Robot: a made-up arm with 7 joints. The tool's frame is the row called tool.
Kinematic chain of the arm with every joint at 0, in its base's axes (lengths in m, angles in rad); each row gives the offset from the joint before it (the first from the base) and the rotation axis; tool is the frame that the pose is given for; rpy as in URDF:
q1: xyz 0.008 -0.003 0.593 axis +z
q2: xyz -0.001 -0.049 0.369 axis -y
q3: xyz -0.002 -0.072 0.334 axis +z
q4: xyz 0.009 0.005 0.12 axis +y
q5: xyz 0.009 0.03 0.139 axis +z
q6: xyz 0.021 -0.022 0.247 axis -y
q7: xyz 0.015 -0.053 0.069 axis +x
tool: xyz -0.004 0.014 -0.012 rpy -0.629 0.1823 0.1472
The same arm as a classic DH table. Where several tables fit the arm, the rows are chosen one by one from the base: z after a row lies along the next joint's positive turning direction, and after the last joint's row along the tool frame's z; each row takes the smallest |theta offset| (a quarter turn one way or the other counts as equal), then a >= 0, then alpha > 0; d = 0 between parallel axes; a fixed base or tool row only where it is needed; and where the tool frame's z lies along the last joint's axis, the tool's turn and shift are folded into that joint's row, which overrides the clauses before.
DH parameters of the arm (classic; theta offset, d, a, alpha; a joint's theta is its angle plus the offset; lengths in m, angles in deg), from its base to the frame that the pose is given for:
base (fixed): -20.56 0 0.0085 0
q1: 20.56 0.962 -0.001 90
q2: 0 0.121 -0.002 -90
q3: 0 0.454 0.009 -90
q4: 0 0.035 0.009 90
q5: 0 0.386 0.021 90
q6: 90 0.075 0.069 90
q7: 52.81 0.0111 -0.0184 86.63
tool (fixed): 102.97 -0.0011 0 0

